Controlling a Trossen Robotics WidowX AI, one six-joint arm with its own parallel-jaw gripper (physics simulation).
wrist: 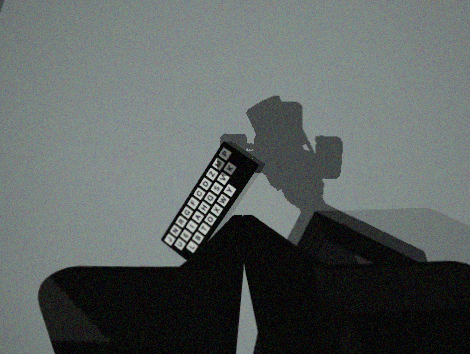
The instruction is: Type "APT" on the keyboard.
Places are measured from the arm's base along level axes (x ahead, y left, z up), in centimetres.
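Pixels of known places: gripper, fingertip midpoint: (pixel 242 225).
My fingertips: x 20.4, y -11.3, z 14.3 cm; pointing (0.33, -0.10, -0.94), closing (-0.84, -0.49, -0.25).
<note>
Ahead of a thing's pixels: the offset from my fingertips to its top centre. "*": to the spot under its first point. Level surfaces: height alone.
The keyboard @(* dz -29.3, dx +5.5, dy +1.9 cm) (pixel 241 171) is a slim black block with three slanting rows of white letter keys. It lies tilted on the grey surface, left of the view's middle. The P key @(dz -28.8, dx +9.1, dy +0.8 cm) (pixel 225 153) is at its upper end, in a shadow. The A key @(dz -28.8, dx +7.8, dy +11.8 cm) (pixel 198 217) is in the middle row and the T key @(dz -28.8, dx +6.0, dy +12.9 cm) (pixel 204 229) in the row nearest my gripper. My gripper (pixel 242 225) is shut and empty, its dark tips together just right of the keyboard's lower half in the view. The left finger hides a little of the keyboard's lower right edge. The tips' height above the surface is unclear.
A dark, box-like object (pixel 320 227) shows at the right behind my gripper, partly hidden by it. The arm's shadow falls on the grey surface @(dz -30.5 cm) (pixel 110 100) above and right of the keyboard and covers its upper end.
</note>
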